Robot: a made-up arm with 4 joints.
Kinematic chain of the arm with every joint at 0, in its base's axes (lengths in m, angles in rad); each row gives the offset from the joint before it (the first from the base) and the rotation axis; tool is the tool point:
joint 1: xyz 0 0 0.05 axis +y
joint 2: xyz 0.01 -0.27 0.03 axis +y
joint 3: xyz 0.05 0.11 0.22 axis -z
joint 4: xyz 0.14 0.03 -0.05 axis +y
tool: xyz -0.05 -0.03 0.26
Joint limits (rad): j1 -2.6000..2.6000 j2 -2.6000..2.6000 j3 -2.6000..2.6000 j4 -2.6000..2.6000
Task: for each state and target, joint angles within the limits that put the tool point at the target. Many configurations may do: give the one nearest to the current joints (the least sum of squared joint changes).
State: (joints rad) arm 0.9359 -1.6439 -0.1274 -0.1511
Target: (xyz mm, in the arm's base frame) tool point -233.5 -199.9 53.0
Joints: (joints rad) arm 0.6225 -2.0449 -0.3674 -1.0581
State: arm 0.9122 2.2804 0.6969 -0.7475
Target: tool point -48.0 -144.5 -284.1
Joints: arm 0.9709 2.3964 0.2989 -0.6248
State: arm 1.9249 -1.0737 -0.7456 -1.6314
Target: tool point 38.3 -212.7 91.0
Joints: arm 1.8873 -1.1310 -0.5730 -1.8411
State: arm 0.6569 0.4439 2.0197 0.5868
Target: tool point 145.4 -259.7 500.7
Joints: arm 0.3469 0.1896 2.5831 0.3729
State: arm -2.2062 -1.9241 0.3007 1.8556
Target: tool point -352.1 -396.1 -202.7
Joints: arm -1.8624 -1.5601 0.6236 1.8179
